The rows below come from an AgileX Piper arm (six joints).
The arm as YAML. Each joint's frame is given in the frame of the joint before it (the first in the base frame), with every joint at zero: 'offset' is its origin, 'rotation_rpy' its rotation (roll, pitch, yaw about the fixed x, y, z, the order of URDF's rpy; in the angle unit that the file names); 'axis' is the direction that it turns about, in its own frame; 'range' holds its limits. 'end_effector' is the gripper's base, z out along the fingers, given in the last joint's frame.
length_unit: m
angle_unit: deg
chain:
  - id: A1
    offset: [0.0, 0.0, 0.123]
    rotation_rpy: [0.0, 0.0, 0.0]
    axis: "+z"
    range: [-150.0, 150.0]
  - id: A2
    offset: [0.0, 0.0, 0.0]
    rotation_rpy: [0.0, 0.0, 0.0]
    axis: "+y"
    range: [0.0, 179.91]
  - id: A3
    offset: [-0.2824, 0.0, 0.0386]
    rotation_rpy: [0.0, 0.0, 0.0]
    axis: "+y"
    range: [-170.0, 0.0]
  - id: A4
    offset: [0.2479, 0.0, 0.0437]
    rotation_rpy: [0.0, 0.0, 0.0]
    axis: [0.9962, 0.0, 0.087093]
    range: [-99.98, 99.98]
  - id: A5
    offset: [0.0, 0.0, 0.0]
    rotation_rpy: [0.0, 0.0, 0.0]
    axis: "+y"
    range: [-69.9, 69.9]
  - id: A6
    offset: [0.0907, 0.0, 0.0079]
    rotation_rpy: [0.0, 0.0, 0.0]
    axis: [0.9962, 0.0, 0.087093]
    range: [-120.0, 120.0]
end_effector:
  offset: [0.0, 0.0, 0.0]
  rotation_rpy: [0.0, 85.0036, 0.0]
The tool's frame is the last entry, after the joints.
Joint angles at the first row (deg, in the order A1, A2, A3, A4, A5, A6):
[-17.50, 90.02, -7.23, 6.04, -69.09, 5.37]
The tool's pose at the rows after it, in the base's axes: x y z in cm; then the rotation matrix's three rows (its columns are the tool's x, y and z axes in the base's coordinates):
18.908, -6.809, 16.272; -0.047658, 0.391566, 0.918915; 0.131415, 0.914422, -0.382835; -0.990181, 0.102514, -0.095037
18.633, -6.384, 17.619; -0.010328, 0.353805, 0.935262; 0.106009, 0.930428, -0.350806; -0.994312, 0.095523, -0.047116
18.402, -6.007, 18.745; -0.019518, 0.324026, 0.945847; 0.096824, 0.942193, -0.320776; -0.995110, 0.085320, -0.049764
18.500, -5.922, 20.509; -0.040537, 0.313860, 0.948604; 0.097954, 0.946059, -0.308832; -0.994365, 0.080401, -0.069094
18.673, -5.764, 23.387; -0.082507, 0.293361, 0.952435; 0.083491, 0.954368, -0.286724; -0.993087, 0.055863, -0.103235
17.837, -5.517, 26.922; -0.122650, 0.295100, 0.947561; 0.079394, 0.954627, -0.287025; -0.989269, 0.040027, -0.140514
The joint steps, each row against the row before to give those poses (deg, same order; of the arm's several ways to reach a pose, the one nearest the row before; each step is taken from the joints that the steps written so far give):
[0.00, -3.32, 0.00, -0.58, 0.00, -0.92]
[0.00, -4.81, 0.00, -2.14, 2.09, -0.12]
[0.00, -5.52, -0.69, -1.90, 6.39, -0.06]
[0.00, -6.70, -2.81, -0.73, 10.63, -0.06]
[0.00, -7.92, -5.37, -1.99, 15.24, 0.00]
[0.00, -8.60, -6.08, -0.78, 16.84, 0.00]

